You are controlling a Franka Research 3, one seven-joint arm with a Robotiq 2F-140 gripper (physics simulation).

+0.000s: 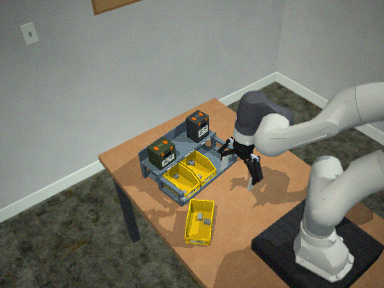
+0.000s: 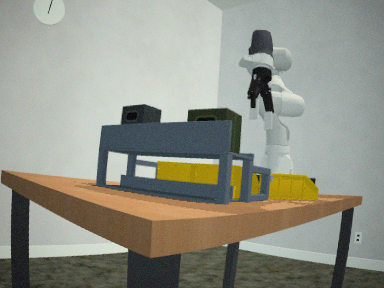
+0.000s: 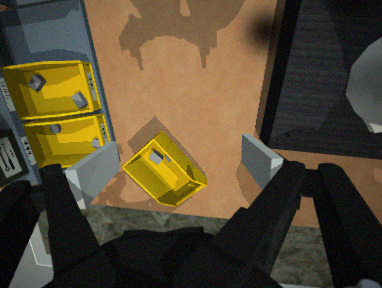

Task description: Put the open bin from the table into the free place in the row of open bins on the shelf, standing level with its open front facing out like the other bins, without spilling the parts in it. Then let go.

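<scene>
The loose yellow open bin [image 1: 199, 231] [image 2: 294, 187] [image 3: 175, 175] stands upright on the table, apart from the shelf [image 1: 181, 148] [image 2: 165, 137] [image 3: 50, 35] and turned askew to it. Its low, sloping front faces away from the shelf; small grey parts lie inside. Two yellow bins stand side by side on the lower level, one [image 1: 181, 184] [image 3: 70, 140] at the end near the loose bin, the other [image 1: 200, 167] [image 3: 55, 95] beside the free place. My gripper [image 1: 237, 173] [image 2: 261, 119] [image 3: 179, 151] is wide open and empty, high above the table.
A dark grey box [image 1: 198, 126] [image 2: 141, 114] and a green box [image 1: 161, 153] [image 2: 227, 125] stand on the shelf's upper level. The arm's black base plate [image 1: 270, 245] [image 3: 320, 100] lies on the table [image 1: 230, 235]. The loose bin is near a table edge.
</scene>
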